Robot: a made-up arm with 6 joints. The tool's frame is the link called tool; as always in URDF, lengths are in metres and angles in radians.
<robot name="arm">
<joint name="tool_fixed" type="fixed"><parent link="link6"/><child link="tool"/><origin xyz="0 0 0" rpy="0 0 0"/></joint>
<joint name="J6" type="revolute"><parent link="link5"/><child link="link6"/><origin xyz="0.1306 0 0" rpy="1.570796 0 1.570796"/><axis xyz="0 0 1"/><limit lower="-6.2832" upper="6.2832" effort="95" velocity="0.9"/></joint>
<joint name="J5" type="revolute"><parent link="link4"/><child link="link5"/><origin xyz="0 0 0" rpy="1.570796 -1.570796 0"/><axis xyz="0 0 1"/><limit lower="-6.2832" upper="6.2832" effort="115" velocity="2.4"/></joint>
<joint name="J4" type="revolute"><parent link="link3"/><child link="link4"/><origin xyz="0 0.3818 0" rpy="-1.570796 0 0"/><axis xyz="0 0 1"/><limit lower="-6.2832" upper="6.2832" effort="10" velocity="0.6"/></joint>
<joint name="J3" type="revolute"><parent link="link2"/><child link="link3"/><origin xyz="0 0.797 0" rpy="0 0 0"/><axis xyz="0 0 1"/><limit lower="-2.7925" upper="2.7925" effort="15" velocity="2.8"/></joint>
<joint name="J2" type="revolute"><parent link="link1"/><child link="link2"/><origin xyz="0 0.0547 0" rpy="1.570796 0 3.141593"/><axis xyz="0 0 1"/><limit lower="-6.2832" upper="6.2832" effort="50" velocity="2.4"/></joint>
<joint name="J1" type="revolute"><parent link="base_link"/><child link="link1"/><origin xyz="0 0 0.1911" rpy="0 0 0"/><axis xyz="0 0 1"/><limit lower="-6.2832" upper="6.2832" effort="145" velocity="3"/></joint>
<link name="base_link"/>
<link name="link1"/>
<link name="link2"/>
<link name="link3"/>
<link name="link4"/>
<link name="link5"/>
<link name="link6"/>
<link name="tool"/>
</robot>
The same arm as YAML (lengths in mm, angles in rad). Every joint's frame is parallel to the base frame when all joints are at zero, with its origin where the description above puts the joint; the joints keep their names.
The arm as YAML. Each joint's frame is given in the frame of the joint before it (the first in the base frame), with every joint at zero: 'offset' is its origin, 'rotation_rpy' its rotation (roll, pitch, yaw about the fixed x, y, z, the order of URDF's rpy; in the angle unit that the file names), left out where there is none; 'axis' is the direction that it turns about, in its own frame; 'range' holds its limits. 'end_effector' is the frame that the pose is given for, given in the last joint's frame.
length_unit: mm
angle_unit: rad
chain:
  - id: J1
    offset: [0.0, 0.0, 191.1]
    axis: [0.0, 0.0, 1.0]
    range: [-6.2832, 6.2832]
  - id: J2
    offset: [0.0, 54.7, 0.0]
    axis: [0.0, 1.0, 0.0]
    range: [-6.2832, 6.2832]
  - id: J3
    offset: [0.0, 0.0, 797.0]
    axis: [0.0, 1.0, 0.0]
    range: [-2.7925, 2.7925]
  - id: J4
    offset: [0.0, 0.0, 381.8]
    axis: [0.0, 0.0, 1.0]
    range: [-6.2832, 6.2832]
  - id: J5
    offset: [0.0, 0.0, 0.0]
    axis: [0.0, 1.0, 0.0]
    range: [-6.2832, 6.2832]
  - id: J6
    offset: [0.0, 0.0, 130.6]
    axis: [0.0, 0.0, 1.0]
    range: [-6.2832, 6.2832]
end_effector:
  offset: [0.0, 0.0, 0.0]
  rotation_rpy: [0.0, 0.0, 0.0]

